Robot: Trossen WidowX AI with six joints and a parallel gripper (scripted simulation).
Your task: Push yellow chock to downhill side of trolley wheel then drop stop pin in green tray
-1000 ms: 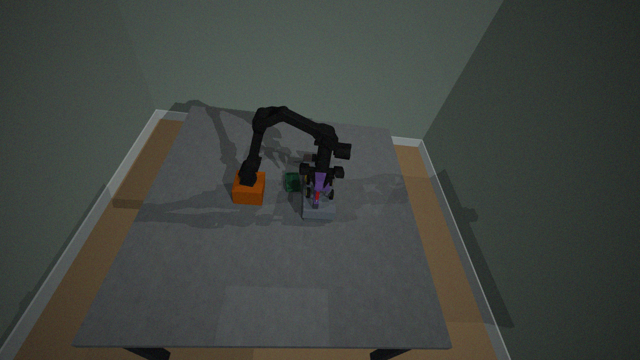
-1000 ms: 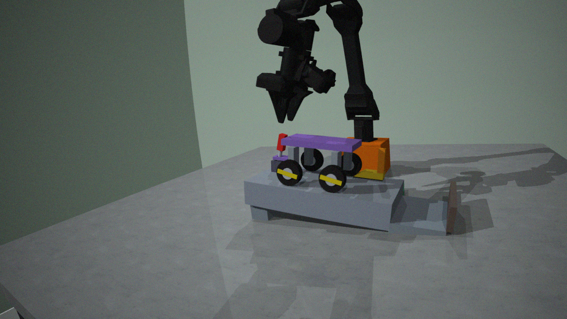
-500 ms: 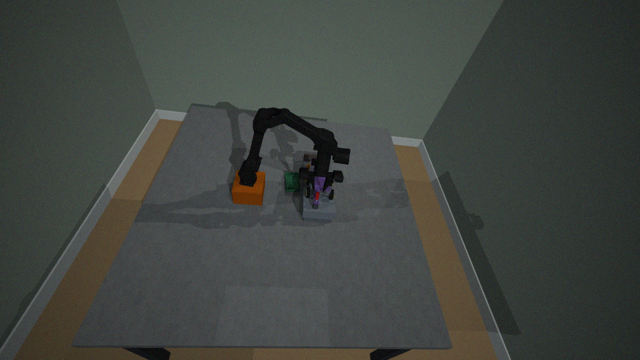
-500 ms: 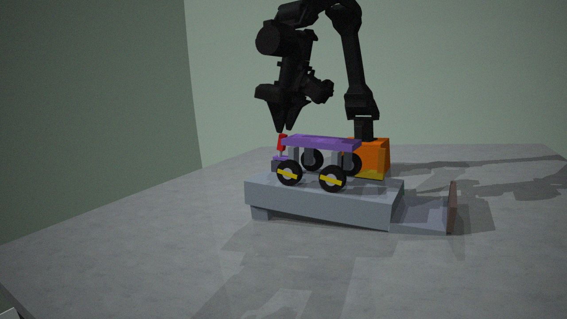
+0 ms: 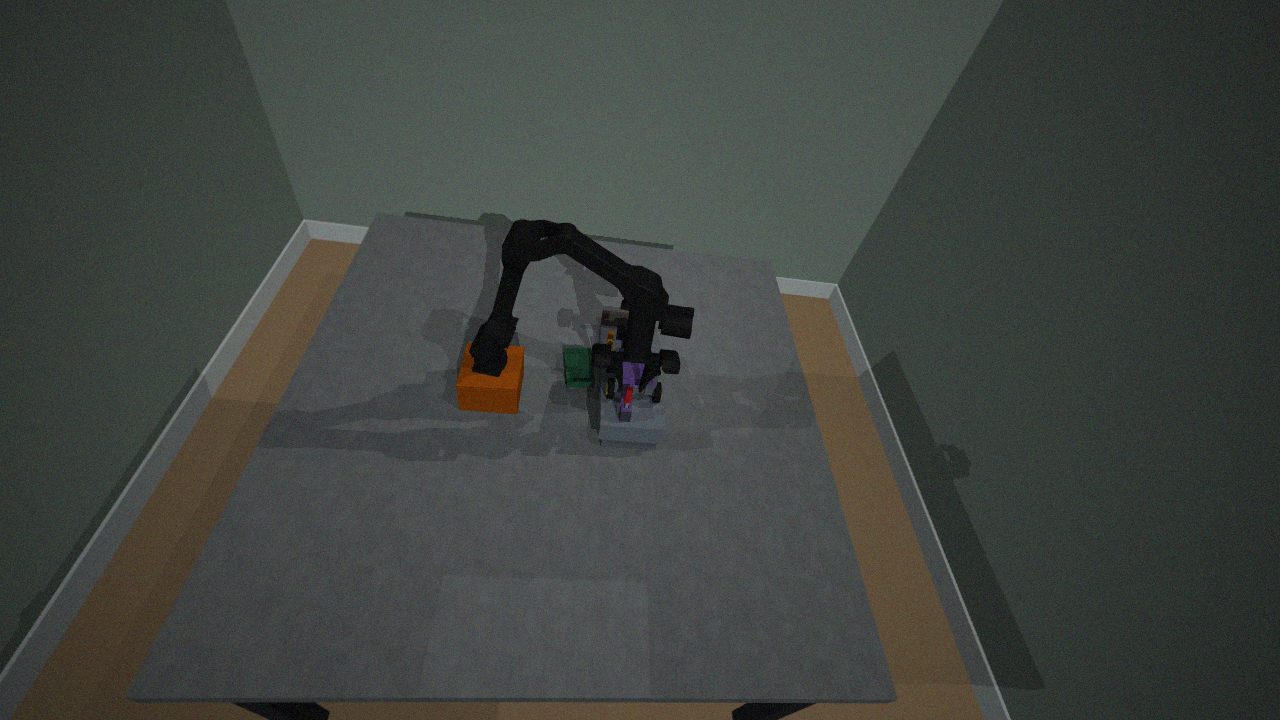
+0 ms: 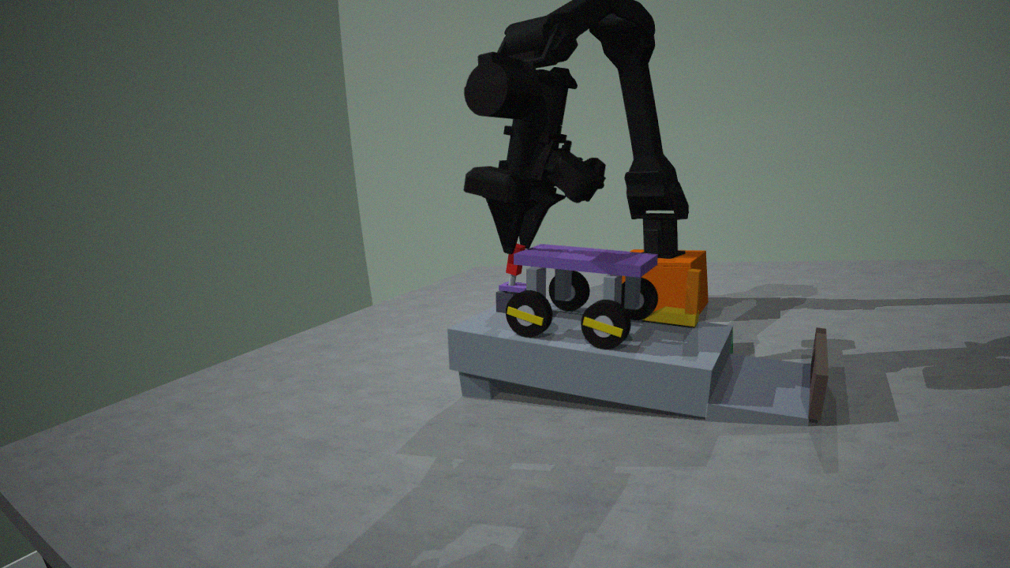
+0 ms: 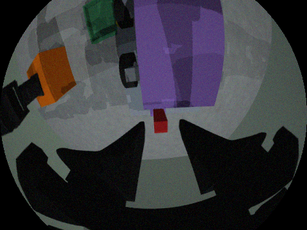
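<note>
The red-headed stop pin lies 30 mm below my gripper tip and 10 mm to the right of it. Round my gripper tip: trolley: 90 mm to the left, 50 mm below; then grey ramp: 110 mm below, 100 mm to the left; then yellow chock: 170 mm to the left, 80 mm below, 70 mm behind.
</note>
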